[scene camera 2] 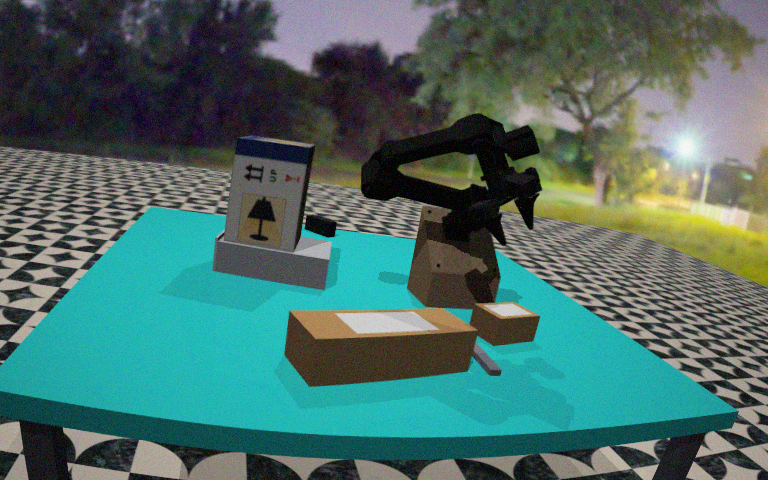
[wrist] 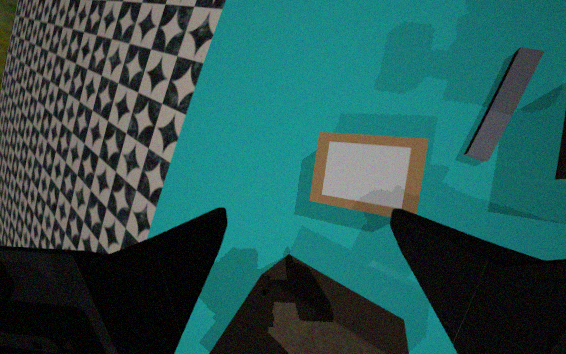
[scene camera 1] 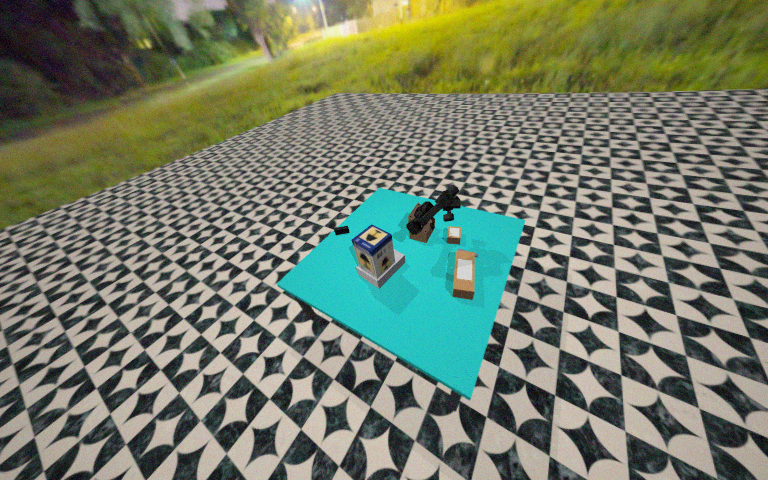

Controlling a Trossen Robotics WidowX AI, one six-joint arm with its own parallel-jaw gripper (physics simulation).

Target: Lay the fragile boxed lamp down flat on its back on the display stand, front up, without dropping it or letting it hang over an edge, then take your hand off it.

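Places are measured from the arm's base along level axes (x ahead, y left, z up), in millimetres.
Pixels of known places: gripper, between the fingertips: (scene camera 2: 518, 237) (wrist: 307, 216) (scene camera 1: 451, 213); arm's base, origin of its link: (scene camera 2: 455, 229) (scene camera 1: 418, 215).
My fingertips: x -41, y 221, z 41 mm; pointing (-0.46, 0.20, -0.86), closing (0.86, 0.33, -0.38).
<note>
For each thing: its top centre in the pictures, then the offset to it from my fingertips.
- small brown carton, centre of its top: (wrist: 363, 172) (scene camera 2: 507, 309) (scene camera 1: 454, 232) dx +5, dy +33, dz -151 mm
- long brown carton, centre of its top: (scene camera 2: 387, 322) (scene camera 1: 464, 269) dx +326, dy +183, dz -131 mm
- thin grey bar, centre of its top: (wrist: 505, 104) (scene camera 2: 482, 355) dx +118, dy +160, dz -199 mm
- black block, centre of its top: (scene camera 2: 321, 218) (scene camera 1: 341, 228) dx +244, dy -798, dz -161 mm
The boxed lamp (scene camera 1: 374, 250) (scene camera 2: 265, 195) is a tall white box with a blue band at the top and lamp pictures on its sides. It stands upright on the low grey display stand (scene camera 1: 399, 262) (scene camera 2: 270, 264), and part of the stand's top shows beside it. The box and stand do not show in the wrist view. My gripper (scene camera 1: 449, 217) (scene camera 2: 517, 234) (wrist: 307, 216) is open and empty. It is in the air near the arm's base, well apart from the lamp box, on the far side of the base from it.
A small brown carton (scene camera 1: 454, 235) (scene camera 2: 504, 328) (wrist: 366, 172) lies near the base, below the gripper. A long brown carton (scene camera 1: 463, 283) (scene camera 2: 385, 353) and a thin grey bar (scene camera 2: 487, 360) (wrist: 505, 105) lie beside it. A black block (scene camera 1: 341, 230) (scene camera 2: 320, 225) is by the table edge behind the stand.
</note>
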